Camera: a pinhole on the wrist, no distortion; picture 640 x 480 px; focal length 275.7 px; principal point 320.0 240.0 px. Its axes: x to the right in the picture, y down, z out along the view. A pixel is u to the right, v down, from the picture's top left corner.
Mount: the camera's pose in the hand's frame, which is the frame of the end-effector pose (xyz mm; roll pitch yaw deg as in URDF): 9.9 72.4 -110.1 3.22 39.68 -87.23
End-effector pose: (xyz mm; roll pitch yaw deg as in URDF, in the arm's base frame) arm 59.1 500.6 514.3 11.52 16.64 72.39
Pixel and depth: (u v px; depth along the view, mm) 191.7 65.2 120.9
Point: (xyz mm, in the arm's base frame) 8.3 451.3 556.5
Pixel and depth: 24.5 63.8 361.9
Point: -25.1 408.9 991.3
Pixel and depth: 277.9 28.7 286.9
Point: 104.6 299.5 682.5
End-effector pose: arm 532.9 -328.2 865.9 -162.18 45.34 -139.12
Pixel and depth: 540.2 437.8 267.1
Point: 521.1 -652.5 799.7
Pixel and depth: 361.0 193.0 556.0
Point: 928.7 -529.0 834.7
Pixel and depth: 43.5 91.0 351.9
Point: 855.8 -55.0 732.1
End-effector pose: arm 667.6 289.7 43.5 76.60 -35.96 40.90
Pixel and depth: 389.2 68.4 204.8
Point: 656.7 238.2 -104.2
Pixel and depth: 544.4 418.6 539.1
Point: 1262.8 569.4 -213.5
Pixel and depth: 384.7 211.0 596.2
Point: 1009.4 128.4 -273.7
